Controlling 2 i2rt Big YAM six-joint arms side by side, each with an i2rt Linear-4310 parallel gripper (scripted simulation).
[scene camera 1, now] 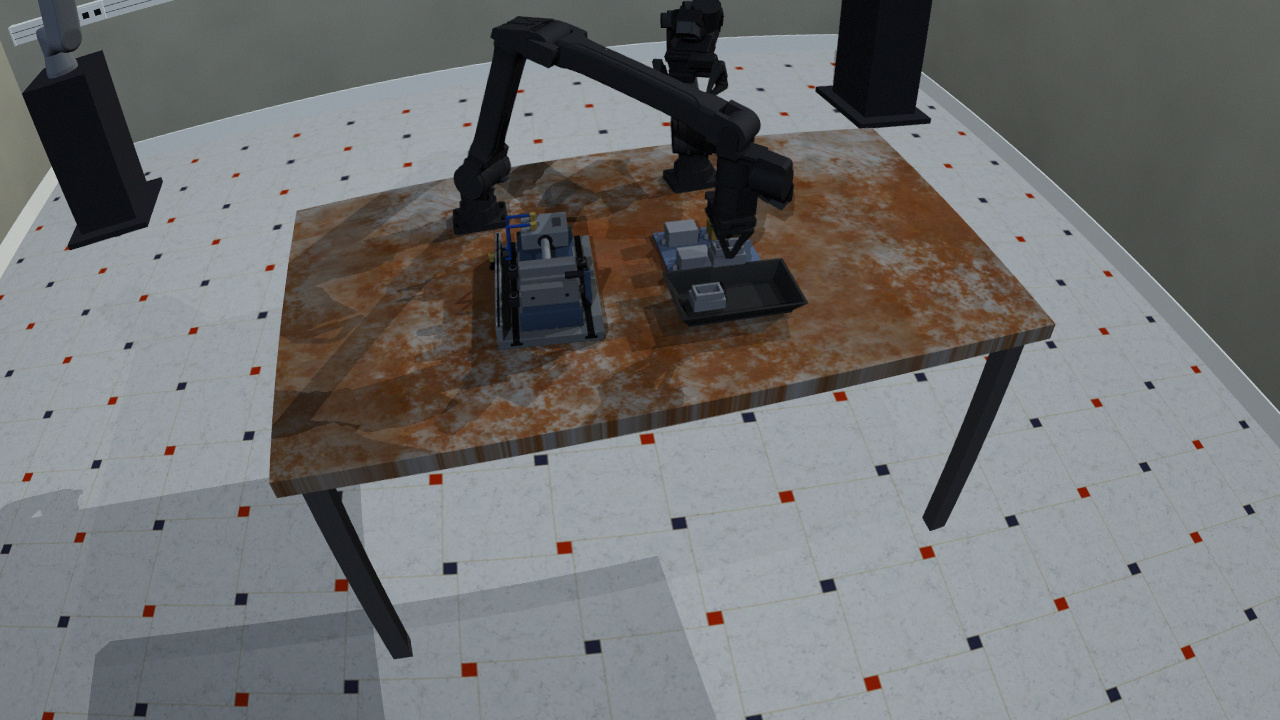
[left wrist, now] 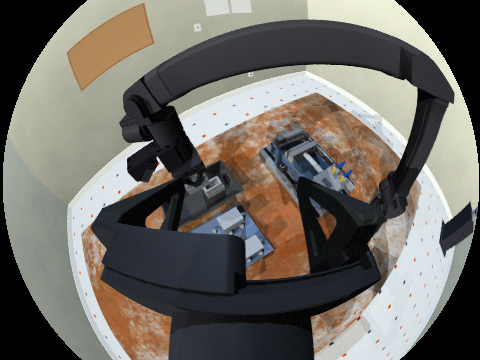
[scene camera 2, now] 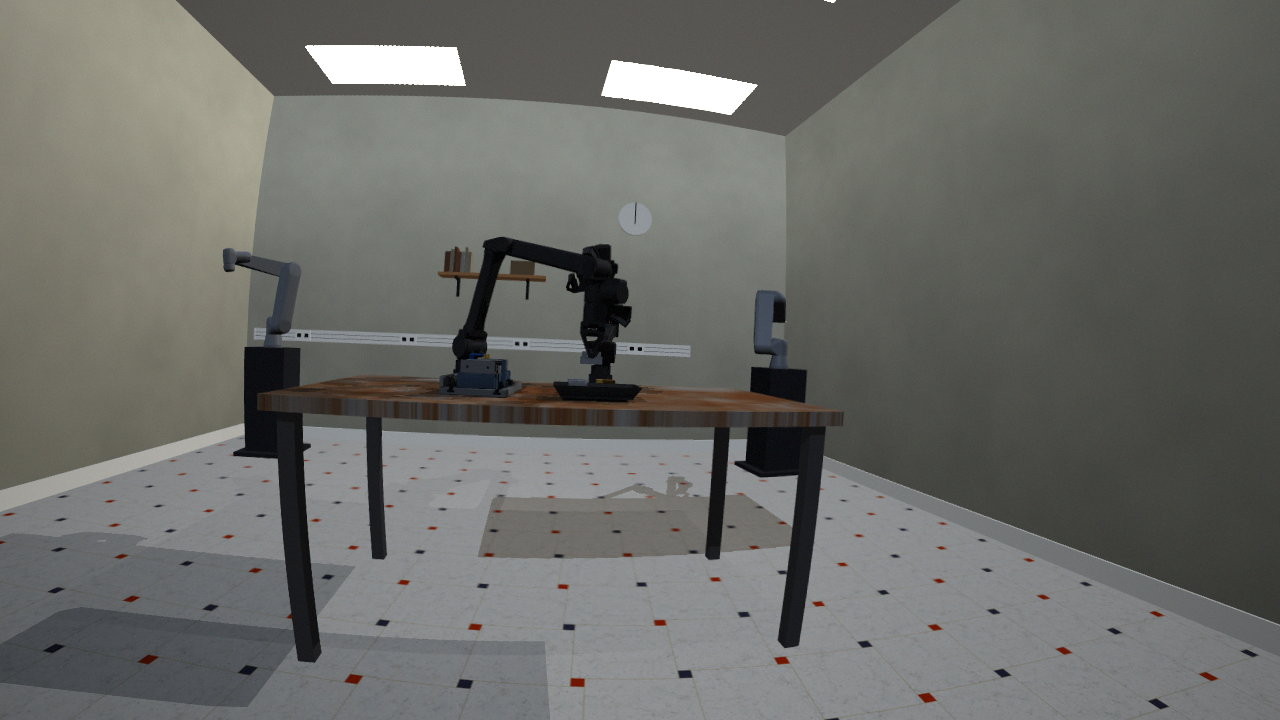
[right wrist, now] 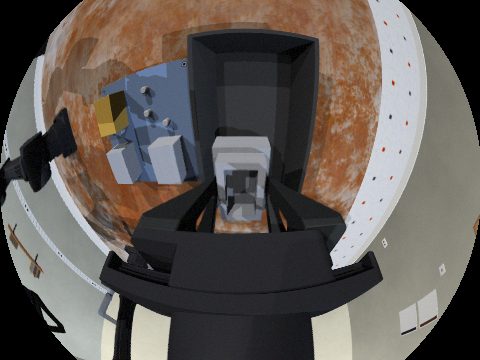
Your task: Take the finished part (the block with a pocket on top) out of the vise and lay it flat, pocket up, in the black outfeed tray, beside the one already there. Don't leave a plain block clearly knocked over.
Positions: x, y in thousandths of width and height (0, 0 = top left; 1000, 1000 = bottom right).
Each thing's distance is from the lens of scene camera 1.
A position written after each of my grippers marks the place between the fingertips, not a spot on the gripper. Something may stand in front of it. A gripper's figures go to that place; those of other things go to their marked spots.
my left gripper (scene camera 1: 532, 137): 1.52 m
my right gripper (scene camera 1: 568, 349): 1.48 m
